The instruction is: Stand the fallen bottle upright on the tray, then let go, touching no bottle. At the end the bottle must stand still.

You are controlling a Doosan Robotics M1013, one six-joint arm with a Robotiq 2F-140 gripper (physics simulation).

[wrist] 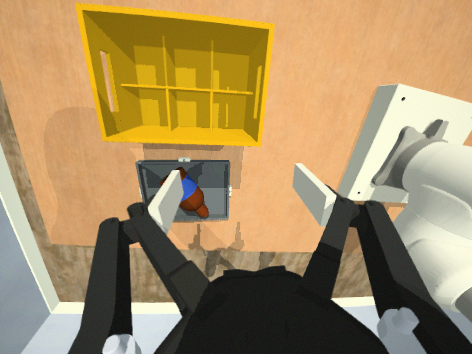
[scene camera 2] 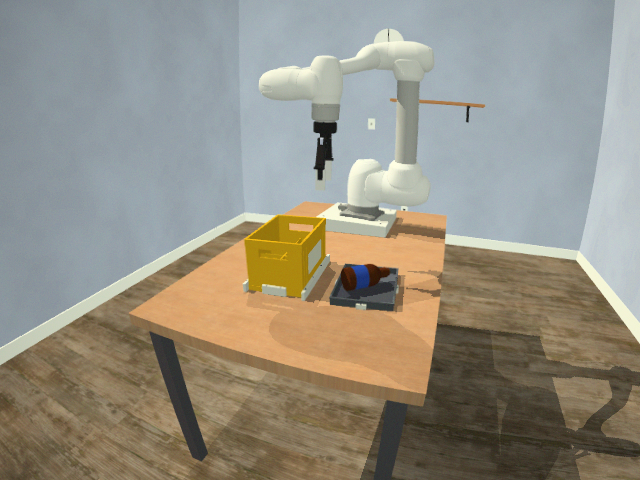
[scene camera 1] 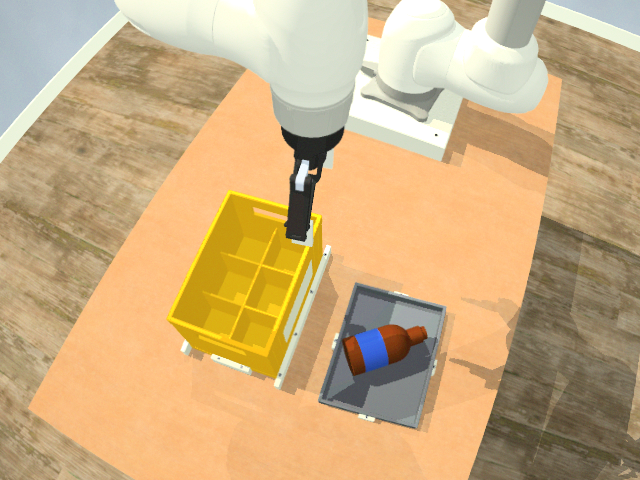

Labels:
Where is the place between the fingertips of the gripper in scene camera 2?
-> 323,184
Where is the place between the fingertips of the gripper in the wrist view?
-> At 238,178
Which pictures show the gripper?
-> The wrist view, scene camera 2 and scene camera 1: all of them.

